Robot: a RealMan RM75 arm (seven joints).
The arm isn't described. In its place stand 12 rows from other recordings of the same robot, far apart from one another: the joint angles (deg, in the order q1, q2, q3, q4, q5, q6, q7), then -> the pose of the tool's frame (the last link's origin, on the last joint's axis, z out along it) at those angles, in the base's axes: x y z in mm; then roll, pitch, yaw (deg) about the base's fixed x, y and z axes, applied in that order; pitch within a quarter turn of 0, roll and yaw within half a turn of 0.
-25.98 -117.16 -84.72 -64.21 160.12 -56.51 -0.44 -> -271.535, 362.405, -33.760, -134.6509, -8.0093, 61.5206
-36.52 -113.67 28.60 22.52 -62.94 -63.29 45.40 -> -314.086, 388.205, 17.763, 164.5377, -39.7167, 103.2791
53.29 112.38 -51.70 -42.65 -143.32 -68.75 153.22 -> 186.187, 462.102, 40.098, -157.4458, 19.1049, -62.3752
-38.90 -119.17 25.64 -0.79 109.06 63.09 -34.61 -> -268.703, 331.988, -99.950, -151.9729, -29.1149, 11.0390
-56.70 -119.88 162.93 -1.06 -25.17 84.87 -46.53 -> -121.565, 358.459, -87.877, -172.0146, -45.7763, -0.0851
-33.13 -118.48 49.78 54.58 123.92 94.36 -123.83 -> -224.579, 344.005, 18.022, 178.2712, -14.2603, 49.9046
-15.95 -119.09 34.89 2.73 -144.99 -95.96 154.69 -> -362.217, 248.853, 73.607, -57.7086, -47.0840, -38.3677
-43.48 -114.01 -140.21 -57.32 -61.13 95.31 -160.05 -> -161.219, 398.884, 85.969, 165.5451, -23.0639, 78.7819
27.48 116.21 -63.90 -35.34 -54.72 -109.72 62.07 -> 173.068, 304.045, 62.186, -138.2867, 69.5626, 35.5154
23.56 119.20 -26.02 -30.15 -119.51 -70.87 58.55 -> 360.104, 307.189, 1.226, -145.4628, 23.8026, -21.9245
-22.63 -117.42 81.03 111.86 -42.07 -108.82 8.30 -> -133.514, 273.839, 53.554, -156.6692, 3.0552, 51.4502
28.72 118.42 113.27 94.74 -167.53 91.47 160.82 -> 214.450, 359.045, 110.467, 128.5992, -6.9922, 123.1354
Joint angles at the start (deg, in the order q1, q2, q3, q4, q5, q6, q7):
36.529 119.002 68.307 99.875 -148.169 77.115 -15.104
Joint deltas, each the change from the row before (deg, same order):
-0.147 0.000 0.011 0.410 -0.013 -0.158 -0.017
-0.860 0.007 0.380 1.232 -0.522 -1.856 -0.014
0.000 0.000 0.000 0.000 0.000 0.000 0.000
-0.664 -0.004 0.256 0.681 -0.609 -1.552 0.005
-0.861 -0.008 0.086 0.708 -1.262 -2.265 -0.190
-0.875 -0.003 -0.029 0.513 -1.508 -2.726 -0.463
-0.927 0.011 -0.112 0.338 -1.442 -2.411 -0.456
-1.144 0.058 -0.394 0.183 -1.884 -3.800 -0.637
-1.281 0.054 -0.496 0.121 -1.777 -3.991 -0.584
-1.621 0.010 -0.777 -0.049 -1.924 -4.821 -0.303
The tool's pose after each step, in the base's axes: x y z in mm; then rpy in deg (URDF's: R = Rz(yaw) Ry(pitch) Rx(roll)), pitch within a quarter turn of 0, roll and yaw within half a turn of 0. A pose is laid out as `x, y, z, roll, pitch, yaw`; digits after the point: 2 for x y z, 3 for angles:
41.01, 296.24, -63.58, -156.977, -7.576, -14.301
36.73, 298.21, -59.58, -155.868, -5.137, -13.571
36.73, 298.21, -59.58, -155.868, -5.137, -13.571
34.55, 300.55, -56.62, -154.778, -3.423, -13.108
32.39, 304.11, -53.15, -152.991, -1.538, -12.099
30.27, 308.35, -49.78, -150.897, 0.257, -10.619
29.72, 311.87, -46.99, -148.973, 1.573, -9.365
27.95, 316.28, -44.31, -146.416, 3.392, -7.260
26.55, 319.90, -41.75, -143.893, 5.165, -5.102
25.97, 323.08, -39.44, -141.110, 7.199, -2.829

